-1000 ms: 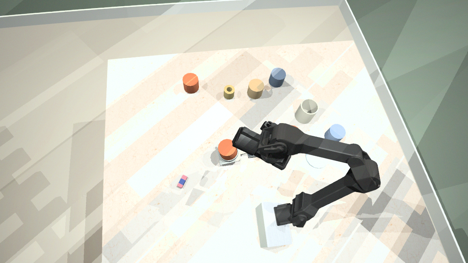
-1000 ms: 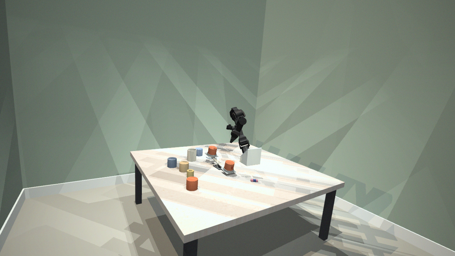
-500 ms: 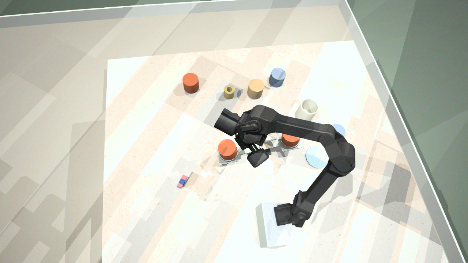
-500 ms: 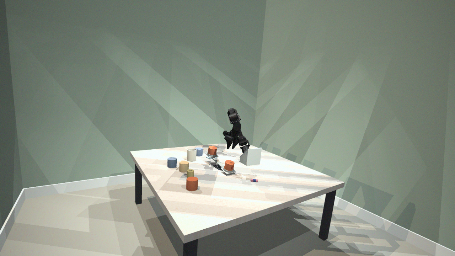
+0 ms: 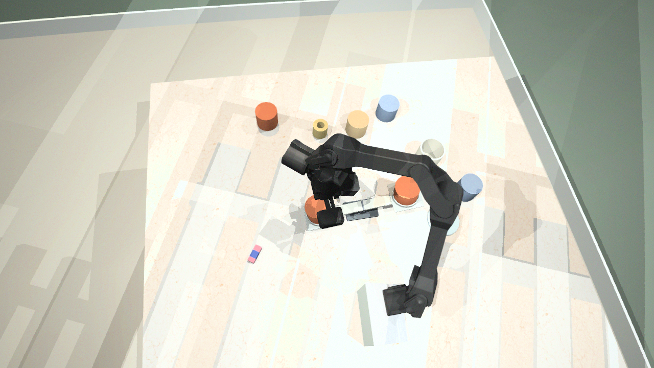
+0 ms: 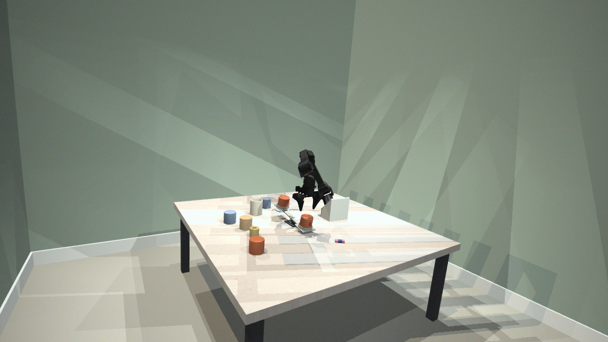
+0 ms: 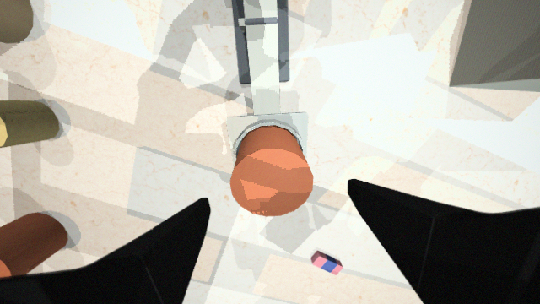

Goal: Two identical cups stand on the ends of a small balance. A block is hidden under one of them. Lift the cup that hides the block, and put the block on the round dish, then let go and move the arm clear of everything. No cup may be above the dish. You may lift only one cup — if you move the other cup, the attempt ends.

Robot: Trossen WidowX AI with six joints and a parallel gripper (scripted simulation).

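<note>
My gripper tip is 80 mm above the small teal block. The rest, counted from my gripper tip: yellow ring: 300 mm ahead, 50 mm to the right, 100 mm below; then blue eraser: 90 mm behind, 200 mm to the left, 120 mm below; then pale blue round dish: 60 mm behind, 380 mm to the right, 120 mm below.
</note>
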